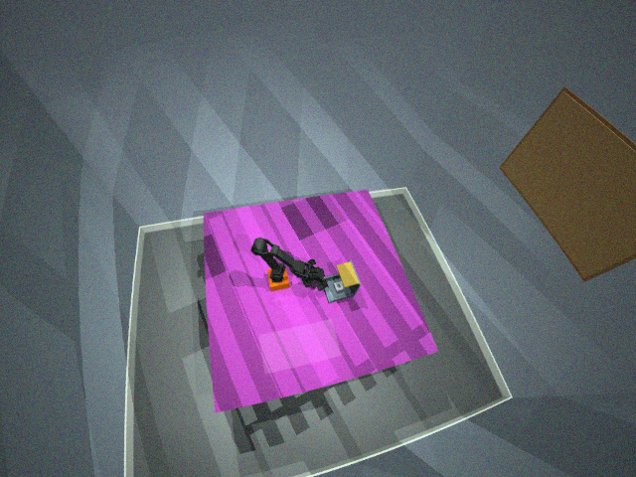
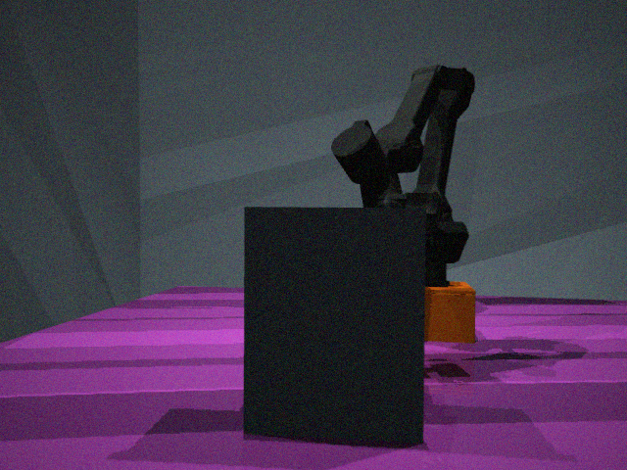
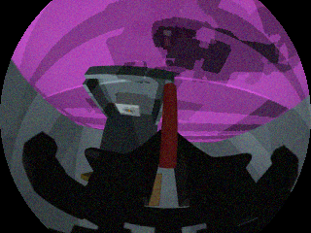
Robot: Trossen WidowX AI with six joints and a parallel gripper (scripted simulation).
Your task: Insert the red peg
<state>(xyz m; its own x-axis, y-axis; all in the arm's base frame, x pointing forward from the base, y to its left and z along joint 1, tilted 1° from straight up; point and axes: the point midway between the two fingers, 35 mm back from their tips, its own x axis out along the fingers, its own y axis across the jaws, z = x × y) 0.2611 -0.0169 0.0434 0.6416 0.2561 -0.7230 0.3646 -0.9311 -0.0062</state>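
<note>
Right now the dark back wall is 170 mm ahead of my gripper tip and 40 mm to the right of it. From my gripper tip the other things lie so: yellow roof (120 mm ahead, 50 mm to the right, 100 mm above); then red peg (20 mm behind, 10 mm to the right).
</note>
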